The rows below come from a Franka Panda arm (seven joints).
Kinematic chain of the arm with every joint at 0, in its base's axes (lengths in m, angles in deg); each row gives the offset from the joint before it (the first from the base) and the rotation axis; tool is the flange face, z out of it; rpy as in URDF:
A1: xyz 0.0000 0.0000 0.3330 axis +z
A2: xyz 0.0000 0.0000 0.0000 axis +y
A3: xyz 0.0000 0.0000 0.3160 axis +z
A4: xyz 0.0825 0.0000 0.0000 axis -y
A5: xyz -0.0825 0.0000 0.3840 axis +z
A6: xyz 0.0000 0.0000 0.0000 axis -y
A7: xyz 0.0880 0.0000 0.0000 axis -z
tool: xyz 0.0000 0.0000 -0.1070 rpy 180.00 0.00 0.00
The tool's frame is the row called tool.
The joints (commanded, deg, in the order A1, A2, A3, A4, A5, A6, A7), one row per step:
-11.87, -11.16, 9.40, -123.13, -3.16, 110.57, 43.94
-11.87, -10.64, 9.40, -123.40, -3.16, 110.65, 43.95
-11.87, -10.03, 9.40, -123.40, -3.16, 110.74, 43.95
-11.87, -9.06, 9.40, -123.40, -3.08, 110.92, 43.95
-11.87, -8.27, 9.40, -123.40, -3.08, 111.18, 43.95
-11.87, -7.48, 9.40, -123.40, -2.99, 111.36, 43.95
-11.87, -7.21, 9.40, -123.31, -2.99, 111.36, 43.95
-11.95, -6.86, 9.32, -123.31, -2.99, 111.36, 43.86
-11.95, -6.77, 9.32, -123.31, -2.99, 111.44, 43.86
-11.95, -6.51, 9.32, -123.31, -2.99, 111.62, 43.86
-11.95, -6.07, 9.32, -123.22, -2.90, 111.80, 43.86
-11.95, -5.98, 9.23, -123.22, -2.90, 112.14, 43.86
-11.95, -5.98, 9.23, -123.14, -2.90, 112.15, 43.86
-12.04, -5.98, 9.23, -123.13, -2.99, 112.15, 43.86
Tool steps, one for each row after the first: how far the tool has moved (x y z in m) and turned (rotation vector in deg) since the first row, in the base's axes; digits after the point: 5 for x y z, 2 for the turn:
0.00059, -0.00029, -0.00651, 0.12, 0.70, -0.01
0.00222, -0.00059, -0.01157, 0.24, 1.21, 0.00
0.00478, -0.00095, -0.01961, 0.51, 1.97, -0.02
0.00699, -0.00129, -0.02603, 0.67, 2.48, 0.00
0.00896, -0.00151, -0.03260, 0.91, 3.07, -0.03
0.00981, -0.00163, -0.03422, 0.96, 3.25, -0.02
0.01042, -0.00318, -0.03724, 1.05, 3.59, -0.10
0.01075, -0.00322, -0.03791, 1.07, 3.60, -0.09
0.01160, -0.00331, -0.03992, 1.11, 3.68, -0.08
0.01310, -0.00337, -0.04280, 1.28, 3.83, -0.10
0.01390, -0.00420, -0.04311, 1.30, 3.58, -0.17
0.01423, -0.00421, -0.04246, 1.30, 3.49, -0.16
0.01422, -0.00511, -0.04237, 1.22, 3.48, -0.21

